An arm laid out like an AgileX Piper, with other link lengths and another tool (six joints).
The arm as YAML. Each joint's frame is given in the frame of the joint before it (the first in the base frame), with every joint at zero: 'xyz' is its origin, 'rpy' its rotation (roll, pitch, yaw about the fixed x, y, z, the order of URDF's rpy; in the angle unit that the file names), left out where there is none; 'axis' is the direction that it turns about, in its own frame. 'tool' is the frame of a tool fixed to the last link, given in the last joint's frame.
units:
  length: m
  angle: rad
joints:
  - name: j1
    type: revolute
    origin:
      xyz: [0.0, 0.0, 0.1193]
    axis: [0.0, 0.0, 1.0]
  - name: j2
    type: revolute
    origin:
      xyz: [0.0, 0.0, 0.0]
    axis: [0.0, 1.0, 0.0]
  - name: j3
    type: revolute
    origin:
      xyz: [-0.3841, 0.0, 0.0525]
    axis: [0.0, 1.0, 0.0]
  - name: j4
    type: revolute
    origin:
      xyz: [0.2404, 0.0, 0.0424]
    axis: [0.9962, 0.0, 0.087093]
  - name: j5
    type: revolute
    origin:
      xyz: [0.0, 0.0, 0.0]
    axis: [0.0, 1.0, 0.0]
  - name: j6
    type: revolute
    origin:
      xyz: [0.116, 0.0, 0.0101]
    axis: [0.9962, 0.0, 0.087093]
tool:
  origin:
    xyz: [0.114, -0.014, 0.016]
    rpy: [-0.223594, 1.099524, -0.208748]
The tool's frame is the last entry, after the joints.
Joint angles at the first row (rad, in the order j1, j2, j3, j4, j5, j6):
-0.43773, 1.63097, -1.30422, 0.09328, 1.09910, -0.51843
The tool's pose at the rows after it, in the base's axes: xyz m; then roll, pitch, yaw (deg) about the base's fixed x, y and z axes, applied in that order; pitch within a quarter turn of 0, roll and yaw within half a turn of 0:
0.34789, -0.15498, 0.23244, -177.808, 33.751, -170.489
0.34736, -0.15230, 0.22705, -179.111, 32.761, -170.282
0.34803, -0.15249, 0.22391, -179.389, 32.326, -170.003
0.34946, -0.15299, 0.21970, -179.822, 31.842, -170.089
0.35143, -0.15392, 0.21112, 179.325, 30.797, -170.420
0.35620, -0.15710, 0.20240, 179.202, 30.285, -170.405
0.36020, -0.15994, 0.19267, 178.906, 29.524, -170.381
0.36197, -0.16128, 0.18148, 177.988, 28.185, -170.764
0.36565, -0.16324, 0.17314, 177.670, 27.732, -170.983
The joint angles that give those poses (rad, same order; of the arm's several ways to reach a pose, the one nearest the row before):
-0.45168, 1.65116, -1.30772, 0.10533, 1.11991, -0.53531
-0.45142, 1.66375, -1.30769, 0.11373, 1.13415, -0.55218
-0.45143, 1.67196, -1.30772, 0.11382, 1.13530, -0.55970
-0.45143, 1.68380, -1.30869, 0.11452, 1.13531, -0.56246
-0.45143, 1.70625, -1.30868, 0.11452, 1.13529, -0.56445
-0.45143, 1.73035, -1.30870, 0.11150, 1.11968, -0.56654
-0.45142, 1.75626, -1.30868, 0.10804, 1.10739, -0.56965
-0.45142, 1.78462, -1.30868, 0.10592, 1.10624, -0.57004
-0.45143, 1.80646, -1.30867, 0.10593, 1.09361, -0.57006

